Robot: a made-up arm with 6 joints. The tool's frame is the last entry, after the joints. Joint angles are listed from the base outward. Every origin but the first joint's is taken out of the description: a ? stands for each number. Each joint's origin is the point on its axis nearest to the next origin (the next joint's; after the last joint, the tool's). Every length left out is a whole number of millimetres.
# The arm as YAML. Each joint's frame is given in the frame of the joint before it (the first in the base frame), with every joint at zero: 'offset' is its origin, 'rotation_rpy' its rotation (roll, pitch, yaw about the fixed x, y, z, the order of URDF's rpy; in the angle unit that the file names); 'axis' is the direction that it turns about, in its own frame. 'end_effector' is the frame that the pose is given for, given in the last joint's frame.
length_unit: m
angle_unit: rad
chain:
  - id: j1
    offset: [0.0, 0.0, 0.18]
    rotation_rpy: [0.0, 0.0, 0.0]
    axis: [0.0, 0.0, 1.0]
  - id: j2
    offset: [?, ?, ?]
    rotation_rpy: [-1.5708, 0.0, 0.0]
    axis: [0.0, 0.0, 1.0]
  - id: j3
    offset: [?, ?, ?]
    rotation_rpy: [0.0, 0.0, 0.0]
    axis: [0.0, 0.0, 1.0]
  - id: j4
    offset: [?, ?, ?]
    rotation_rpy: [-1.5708, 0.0, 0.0]
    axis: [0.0, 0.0, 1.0]
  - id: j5
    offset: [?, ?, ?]
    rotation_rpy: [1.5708, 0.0, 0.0]
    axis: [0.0, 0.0, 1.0]
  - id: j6
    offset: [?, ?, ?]
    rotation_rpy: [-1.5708, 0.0, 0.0]
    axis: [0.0, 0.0, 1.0]
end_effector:
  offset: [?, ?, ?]
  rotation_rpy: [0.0, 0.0, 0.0]
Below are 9 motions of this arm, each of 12 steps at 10 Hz.
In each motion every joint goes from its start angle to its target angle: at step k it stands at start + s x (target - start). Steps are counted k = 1, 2, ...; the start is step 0. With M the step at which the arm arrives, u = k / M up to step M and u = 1 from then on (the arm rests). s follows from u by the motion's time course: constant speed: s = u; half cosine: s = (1 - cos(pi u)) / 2; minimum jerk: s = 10 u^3 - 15 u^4 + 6 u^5.
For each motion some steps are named. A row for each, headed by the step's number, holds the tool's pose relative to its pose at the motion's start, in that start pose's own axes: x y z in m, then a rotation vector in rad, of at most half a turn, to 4 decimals.
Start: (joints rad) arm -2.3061 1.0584 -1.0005 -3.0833 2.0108 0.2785
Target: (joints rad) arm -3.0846 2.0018 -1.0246 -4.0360 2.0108 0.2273
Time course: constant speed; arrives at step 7
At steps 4, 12:
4: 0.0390 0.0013 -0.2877 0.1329 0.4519 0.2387
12: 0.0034 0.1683 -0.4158 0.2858 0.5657 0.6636

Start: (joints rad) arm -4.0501 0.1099 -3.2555 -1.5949 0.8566 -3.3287
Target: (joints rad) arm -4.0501 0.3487 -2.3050 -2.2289 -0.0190 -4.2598
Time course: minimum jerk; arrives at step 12
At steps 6, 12:
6: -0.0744 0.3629 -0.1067 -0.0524 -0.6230 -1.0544
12: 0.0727 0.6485 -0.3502 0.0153 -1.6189 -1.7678

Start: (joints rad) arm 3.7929 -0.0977 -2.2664 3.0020 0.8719 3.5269
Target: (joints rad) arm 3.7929 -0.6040 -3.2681 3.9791 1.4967 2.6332
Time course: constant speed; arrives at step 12
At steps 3, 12:
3: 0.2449 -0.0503 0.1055 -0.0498 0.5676 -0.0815
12: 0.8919 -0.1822 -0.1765 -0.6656 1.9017 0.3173

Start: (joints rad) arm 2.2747 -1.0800 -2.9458 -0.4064 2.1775 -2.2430
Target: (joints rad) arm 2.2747 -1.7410 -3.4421 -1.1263 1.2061 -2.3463
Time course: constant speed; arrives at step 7
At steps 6, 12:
6: 0.0779 -0.5421 -0.3763 -0.8451 -1.3515 0.7517
12: 0.1429 -0.6505 -0.3762 -0.8872 -1.5712 0.9199

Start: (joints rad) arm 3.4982 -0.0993 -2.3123 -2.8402 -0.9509 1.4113
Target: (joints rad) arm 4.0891 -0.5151 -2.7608 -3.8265 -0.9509 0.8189
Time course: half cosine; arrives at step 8
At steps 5, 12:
5: -0.0157 0.1172 -0.2515 -0.5121 -0.3522 -0.6830
12: -0.0930 0.1199 -0.3738 -0.6587 -0.6321 -0.7642

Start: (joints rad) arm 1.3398 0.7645 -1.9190 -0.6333 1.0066 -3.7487
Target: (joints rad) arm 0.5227 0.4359 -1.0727 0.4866 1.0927 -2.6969
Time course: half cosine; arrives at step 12
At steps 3, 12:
3: 0.0622 0.0089 0.0617 -0.2027 0.0365 0.3122
12: 0.3659 0.2188 0.2396 -1.2864 0.6783 2.2518

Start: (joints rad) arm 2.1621 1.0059 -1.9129 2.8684 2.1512 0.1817
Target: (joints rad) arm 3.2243 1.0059 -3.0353 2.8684 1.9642 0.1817
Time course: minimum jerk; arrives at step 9
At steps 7, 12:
7: -0.3373 0.4117 0.5023 0.0187 -1.0428 0.6917
12: -0.3934 0.4135 0.5224 0.0638 -1.1256 0.7423

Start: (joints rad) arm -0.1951 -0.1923 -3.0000 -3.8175 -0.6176 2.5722
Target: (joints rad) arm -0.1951 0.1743 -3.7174 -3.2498 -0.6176 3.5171
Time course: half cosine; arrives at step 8
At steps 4, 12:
4: 0.0404 0.0045 -0.0256 0.0371 0.1765 0.7539
12: 0.0805 0.0146 -0.0724 0.1971 0.3771 1.4683

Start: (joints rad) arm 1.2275 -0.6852 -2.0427 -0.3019 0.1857 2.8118
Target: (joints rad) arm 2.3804 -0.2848 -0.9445 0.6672 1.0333 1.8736
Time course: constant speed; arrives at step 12
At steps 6, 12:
6: 0.2450 0.4435 0.0001 -1.2456 0.4990 0.2454
12: 0.1891 0.6966 -0.5110 -2.7138 0.3299 0.2511

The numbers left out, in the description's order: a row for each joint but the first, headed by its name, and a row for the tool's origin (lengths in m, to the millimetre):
j2: 0.0 0.0 0.0
j3: 0.033 -0.174 0.0
j4: 0.092 0.404 0.0
j5: 0.0 0.0 0.0
j6: 0.111 0.141 0.0
tool: 0.0 0.0 0.0

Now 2 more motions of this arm.
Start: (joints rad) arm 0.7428 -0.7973 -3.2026 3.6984 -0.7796 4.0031
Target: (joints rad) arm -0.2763 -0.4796 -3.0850 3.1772 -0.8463 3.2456
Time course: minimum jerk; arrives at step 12
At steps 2, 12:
2: -0.0116 0.0097 0.0082 -0.0349 -0.0054 -0.0677
12: -0.0997 0.3153 0.0693 -0.9451 -0.3120 -1.9684

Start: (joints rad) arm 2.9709 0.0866 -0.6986 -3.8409 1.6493 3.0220
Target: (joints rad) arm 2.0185 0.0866 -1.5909 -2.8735 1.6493 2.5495
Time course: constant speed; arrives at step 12
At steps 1, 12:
1: 0.0054 0.0721 0.0047 -0.1396 0.0101 -0.1338
12: 0.4817 0.5783 -0.2450 -1.4729 0.2092 -1.5773

